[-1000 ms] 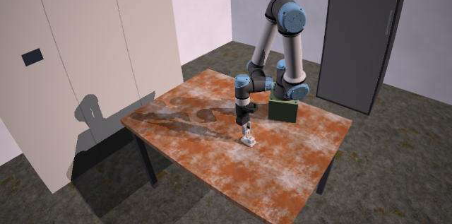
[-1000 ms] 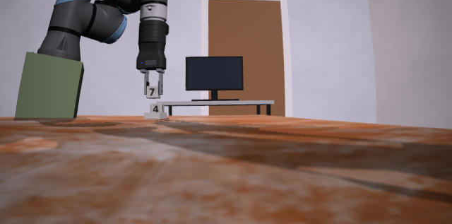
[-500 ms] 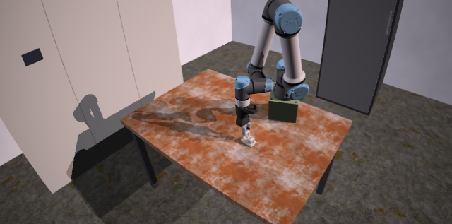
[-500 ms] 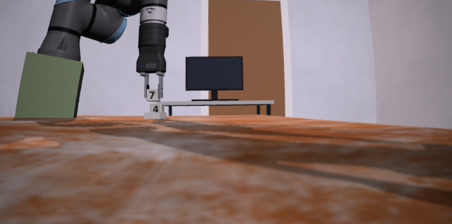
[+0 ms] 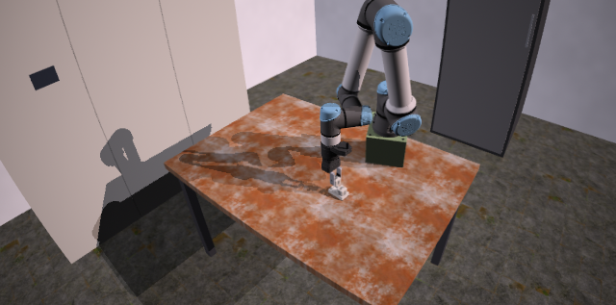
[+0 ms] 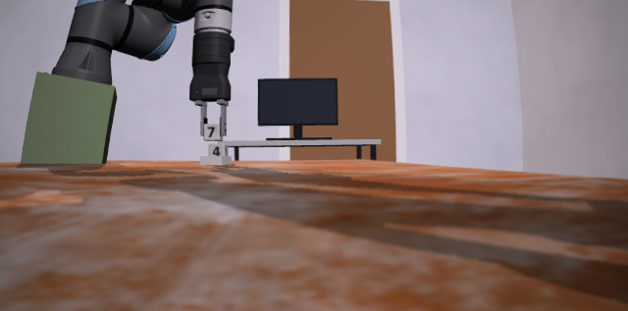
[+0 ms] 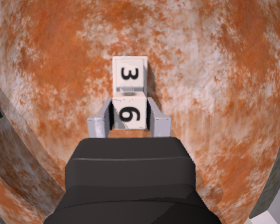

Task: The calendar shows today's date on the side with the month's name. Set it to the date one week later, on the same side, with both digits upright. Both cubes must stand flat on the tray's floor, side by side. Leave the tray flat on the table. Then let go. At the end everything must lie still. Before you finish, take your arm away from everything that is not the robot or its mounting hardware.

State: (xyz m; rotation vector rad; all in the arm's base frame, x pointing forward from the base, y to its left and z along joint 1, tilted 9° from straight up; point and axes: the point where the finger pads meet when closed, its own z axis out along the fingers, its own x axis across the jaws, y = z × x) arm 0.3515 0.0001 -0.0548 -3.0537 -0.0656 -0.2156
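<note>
The white tray is 2 cm to the left of my hand and 6 cm below it.
</note>
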